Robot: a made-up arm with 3 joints. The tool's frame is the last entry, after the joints. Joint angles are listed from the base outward. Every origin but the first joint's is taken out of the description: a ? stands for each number. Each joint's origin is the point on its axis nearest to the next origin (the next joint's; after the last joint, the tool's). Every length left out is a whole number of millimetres.
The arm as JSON. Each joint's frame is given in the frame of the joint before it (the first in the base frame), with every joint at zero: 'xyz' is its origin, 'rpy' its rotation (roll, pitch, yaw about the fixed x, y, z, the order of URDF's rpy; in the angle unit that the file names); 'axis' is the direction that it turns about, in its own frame. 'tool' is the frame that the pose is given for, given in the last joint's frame.
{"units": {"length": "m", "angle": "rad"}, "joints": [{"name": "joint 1", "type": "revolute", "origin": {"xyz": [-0.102, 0.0, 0.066], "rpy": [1.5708, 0.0, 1.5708]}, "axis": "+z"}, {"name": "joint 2", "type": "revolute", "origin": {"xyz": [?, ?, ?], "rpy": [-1.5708, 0.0, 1.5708]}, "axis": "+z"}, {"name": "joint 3", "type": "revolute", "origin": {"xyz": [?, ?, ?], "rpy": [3.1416, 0.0, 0.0]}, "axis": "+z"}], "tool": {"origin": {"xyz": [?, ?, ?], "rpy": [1.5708, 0.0, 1.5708]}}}
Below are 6 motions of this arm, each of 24 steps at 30 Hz.
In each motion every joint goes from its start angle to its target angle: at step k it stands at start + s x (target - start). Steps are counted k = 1, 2, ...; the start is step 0. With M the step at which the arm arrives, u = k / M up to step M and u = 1 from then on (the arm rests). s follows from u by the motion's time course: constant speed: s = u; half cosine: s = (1 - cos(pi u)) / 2; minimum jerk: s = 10 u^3 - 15 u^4 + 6 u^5.
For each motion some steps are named. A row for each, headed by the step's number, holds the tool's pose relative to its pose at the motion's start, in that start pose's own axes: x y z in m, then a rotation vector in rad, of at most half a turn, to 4 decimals.
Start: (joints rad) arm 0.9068 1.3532 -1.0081
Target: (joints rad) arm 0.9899 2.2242 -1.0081
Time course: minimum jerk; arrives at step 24
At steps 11, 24:
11: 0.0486 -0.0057 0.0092 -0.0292 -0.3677 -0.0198
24: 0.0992 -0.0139 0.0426 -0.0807 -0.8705 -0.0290

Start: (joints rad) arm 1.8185 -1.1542 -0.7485
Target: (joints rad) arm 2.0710 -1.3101 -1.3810
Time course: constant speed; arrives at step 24
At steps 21, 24:
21: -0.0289 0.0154 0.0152 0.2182 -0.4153 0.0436
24: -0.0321 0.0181 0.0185 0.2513 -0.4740 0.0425

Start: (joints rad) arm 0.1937 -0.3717 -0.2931
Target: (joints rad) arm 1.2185 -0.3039 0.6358
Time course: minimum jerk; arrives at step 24
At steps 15, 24:
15: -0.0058 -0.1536 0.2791 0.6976 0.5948 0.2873
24: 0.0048 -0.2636 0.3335 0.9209 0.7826 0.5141

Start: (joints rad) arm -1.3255 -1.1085 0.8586
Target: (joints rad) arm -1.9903 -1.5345 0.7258
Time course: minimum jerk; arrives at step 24
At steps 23, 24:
23: 0.2498 -0.0939 0.0696 0.3444 0.2821 -0.5708
24: 0.2500 -0.0940 0.0697 0.3447 0.2823 -0.5712

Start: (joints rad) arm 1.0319 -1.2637 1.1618
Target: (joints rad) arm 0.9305 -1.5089 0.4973
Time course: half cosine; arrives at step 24
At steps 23, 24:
23: 0.0750 -0.0038 -0.0204 0.0612 -0.4172 -0.0812
24: 0.0754 -0.0038 -0.0205 0.0614 -0.4189 -0.0816

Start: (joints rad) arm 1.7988 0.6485 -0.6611
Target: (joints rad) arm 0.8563 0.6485 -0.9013
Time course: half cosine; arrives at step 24
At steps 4, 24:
4: -0.0213 0.0041 -0.0073 -0.0158 -0.0161 0.0611
24: -0.2979 -0.0834 -0.1039 -0.1328 -0.2221 0.9352

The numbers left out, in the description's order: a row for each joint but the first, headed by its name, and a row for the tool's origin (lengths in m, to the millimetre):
joint 2: 0.35 0.039 0.0
joint 3: 0.05 -0.155 0.0
tool: -0.012 -0.097 0.0

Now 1 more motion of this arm.
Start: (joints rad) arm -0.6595 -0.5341 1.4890
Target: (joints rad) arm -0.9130 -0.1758 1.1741
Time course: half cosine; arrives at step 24
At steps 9, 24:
9: 0.0122 0.0081 -0.0127 0.0268 -0.2077 -0.0737
24: 0.0588 0.0272 -0.0405 0.0298 -0.6695 -0.2566

